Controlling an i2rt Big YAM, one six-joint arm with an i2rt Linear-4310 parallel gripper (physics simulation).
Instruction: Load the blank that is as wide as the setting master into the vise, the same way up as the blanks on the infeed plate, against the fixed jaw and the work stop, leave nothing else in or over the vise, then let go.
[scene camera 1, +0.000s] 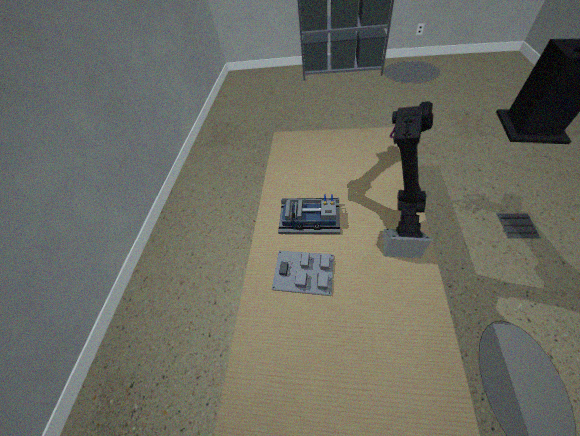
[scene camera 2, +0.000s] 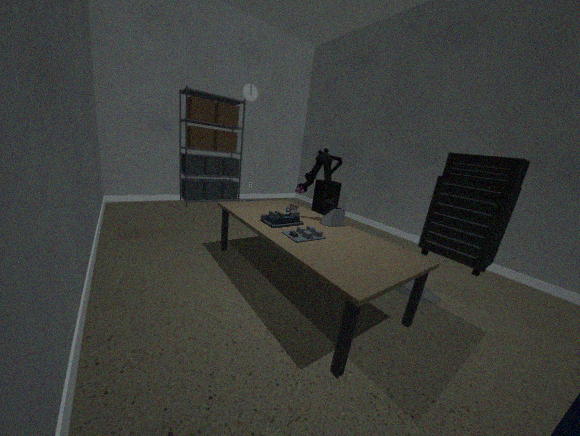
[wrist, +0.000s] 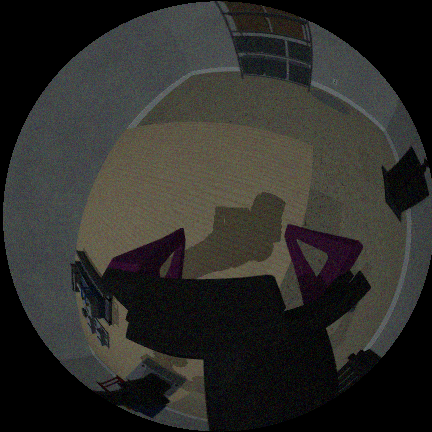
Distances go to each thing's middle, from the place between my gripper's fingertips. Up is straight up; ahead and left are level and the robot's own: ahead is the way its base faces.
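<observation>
Taking the infeed plate (scene camera 1: 280, 282) as my reference, I find my hand 400 mm short of it, 150 mm above it and 770 mm to the right of it.
</observation>
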